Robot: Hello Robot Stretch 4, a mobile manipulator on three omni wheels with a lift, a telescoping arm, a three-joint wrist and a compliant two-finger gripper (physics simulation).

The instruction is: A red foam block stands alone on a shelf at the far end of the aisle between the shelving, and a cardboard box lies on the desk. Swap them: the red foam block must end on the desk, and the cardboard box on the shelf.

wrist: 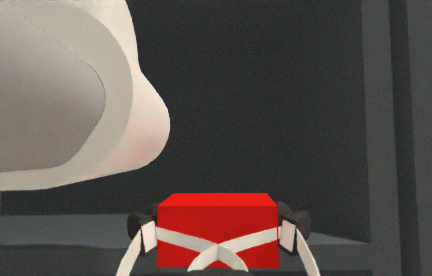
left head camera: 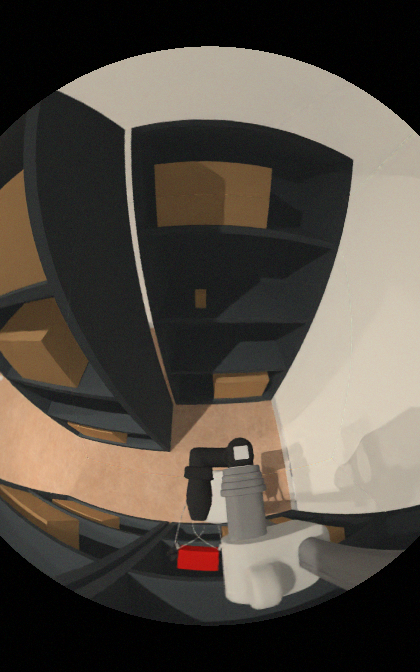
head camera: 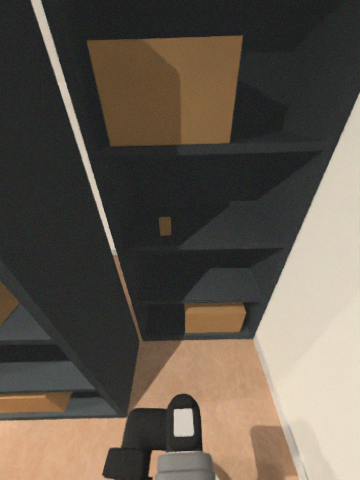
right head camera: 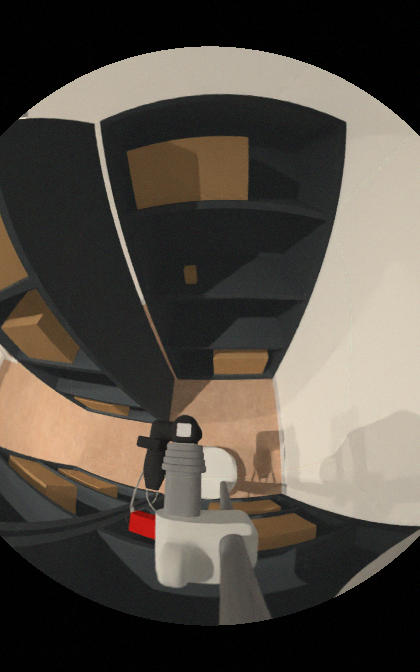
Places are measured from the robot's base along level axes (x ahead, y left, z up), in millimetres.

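Pixels of known places: gripper, between the fingertips: (wrist: pixel 218 218).
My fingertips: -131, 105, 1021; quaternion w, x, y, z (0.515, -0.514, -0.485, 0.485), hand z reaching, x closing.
Observation:
Behind a point stands the place of what it marks, as x, y, z.
The red foam block (left head camera: pixel 198 559) (right head camera: pixel 142 525) (wrist: pixel 218 222) @[-84, 102, 1029] is held between the two fingertips of my gripper (left head camera: pixel 197 554) (wrist: pixel 218 218) @[-131, 105, 1021], which is shut on it. The arm's white part hides some of the block in the right head view. Behind the block are dark shelves. A small cardboard box (head camera: pixel 165 226) @[931, 67, 1021] (left head camera: pixel 200 298) (right head camera: pixel 190 274) stands upright on a middle shelf of the dark shelf unit (head camera: pixel 210 247) @[833, -164, 945] at the aisle's end, left of that shelf's middle. The desk does not show in these views.
A large carton (head camera: pixel 170 90) @[856, 9, 1575] sits on the upper shelf and another carton (head camera: pixel 215 318) @[852, -255, 254] on the lowest. A dark shelving side panel (head camera: pixel 65 200) @[653, 355, 1299] stands on the left, a pale wall (head camera: pixel 320 300) @[565, -596, 851] on the right. More shelving with cartons (left head camera: pixel 55 515) (right head camera: pixel 285 531) is near the arm.

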